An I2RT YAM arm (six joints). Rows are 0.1 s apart.
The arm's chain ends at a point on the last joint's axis. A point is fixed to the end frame.
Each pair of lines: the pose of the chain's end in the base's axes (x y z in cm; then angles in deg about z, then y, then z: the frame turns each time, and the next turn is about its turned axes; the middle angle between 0 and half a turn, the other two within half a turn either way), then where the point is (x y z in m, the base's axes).
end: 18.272 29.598 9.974 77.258 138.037 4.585
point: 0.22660 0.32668 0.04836
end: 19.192 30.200 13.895 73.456 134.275 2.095
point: 0.23915 0.33387 0.09140
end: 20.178 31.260 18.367 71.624 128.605 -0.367
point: 0.25183 0.34809 0.14192
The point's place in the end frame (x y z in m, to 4 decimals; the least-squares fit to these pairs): 0.0020 -0.0363 0.0647
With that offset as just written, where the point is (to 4 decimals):
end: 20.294 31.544 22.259 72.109 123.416 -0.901
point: 0.2539 0.3549 0.1858
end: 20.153 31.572 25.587 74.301 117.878 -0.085
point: 0.2517 0.3601 0.2239
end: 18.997 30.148 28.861 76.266 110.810 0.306
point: 0.2394 0.3509 0.2636
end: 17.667 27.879 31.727 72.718 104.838 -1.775
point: 0.2299 0.3275 0.2999
